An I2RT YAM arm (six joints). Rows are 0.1 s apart.
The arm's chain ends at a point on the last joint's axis. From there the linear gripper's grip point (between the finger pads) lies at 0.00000 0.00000 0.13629 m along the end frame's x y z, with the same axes.
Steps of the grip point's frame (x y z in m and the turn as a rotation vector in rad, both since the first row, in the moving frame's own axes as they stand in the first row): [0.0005, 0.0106, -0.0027, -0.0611, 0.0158, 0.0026]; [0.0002, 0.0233, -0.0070, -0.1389, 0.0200, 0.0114]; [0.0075, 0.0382, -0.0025, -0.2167, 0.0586, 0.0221]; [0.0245, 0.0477, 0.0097, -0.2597, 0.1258, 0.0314]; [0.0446, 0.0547, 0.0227, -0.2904, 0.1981, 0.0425]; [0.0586, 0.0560, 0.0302, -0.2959, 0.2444, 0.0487]
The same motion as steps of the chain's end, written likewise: [-0.0016, 0.0023, -0.0024, -0.0611, 0.0158, 0.0026]; [-0.0024, 0.0044, -0.0057, -0.1389, 0.0200, 0.0114]; [-0.0001, 0.0088, 0.0009, -0.2167, 0.0586, 0.0221]; [0.0081, 0.0125, 0.0153, -0.2597, 0.1258, 0.0314]; [0.0190, 0.0154, 0.0310, -0.2904, 0.1981, 0.0425]; [0.0271, 0.0159, 0.0401, -0.2959, 0.2444, 0.0487]
